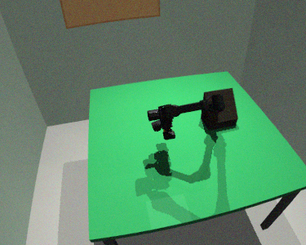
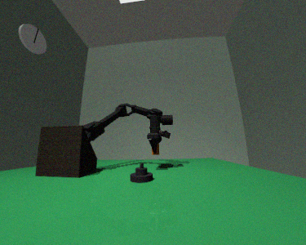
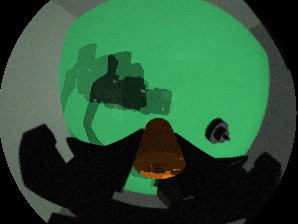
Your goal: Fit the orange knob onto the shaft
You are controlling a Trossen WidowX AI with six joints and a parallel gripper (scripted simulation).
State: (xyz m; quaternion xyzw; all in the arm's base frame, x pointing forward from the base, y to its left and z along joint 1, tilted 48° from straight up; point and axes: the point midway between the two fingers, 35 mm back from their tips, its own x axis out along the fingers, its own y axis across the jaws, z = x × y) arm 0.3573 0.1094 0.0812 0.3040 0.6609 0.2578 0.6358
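Now: the dark round pedestal 22 cm to the right of my gripper tip, 6 cm below it and 5 cm behind it. Also, from my gripper tip: orange knob: 2 cm above.
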